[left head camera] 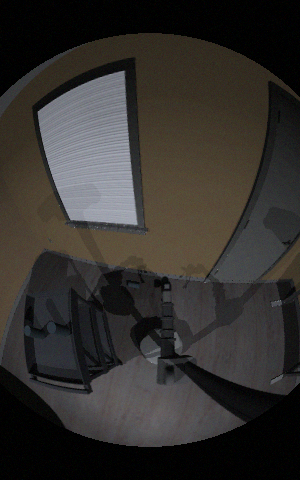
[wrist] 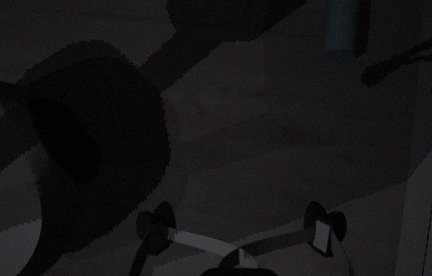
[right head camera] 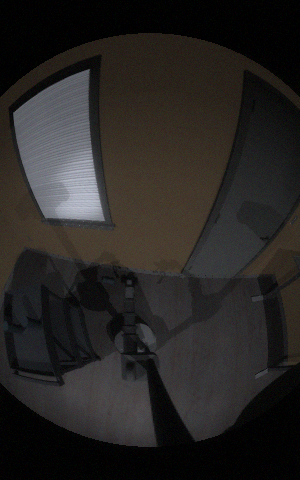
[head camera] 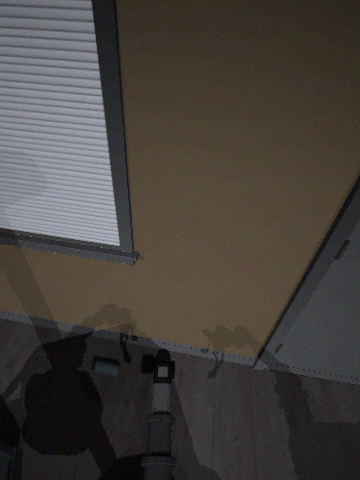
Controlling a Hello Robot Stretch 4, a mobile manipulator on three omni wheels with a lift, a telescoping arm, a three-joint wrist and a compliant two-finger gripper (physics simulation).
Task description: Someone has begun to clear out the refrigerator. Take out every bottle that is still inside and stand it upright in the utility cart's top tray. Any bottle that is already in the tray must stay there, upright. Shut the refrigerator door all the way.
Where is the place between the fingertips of the gripper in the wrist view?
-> At 238,219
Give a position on a window with blinds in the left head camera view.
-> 87,129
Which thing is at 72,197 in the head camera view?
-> A window with blinds.
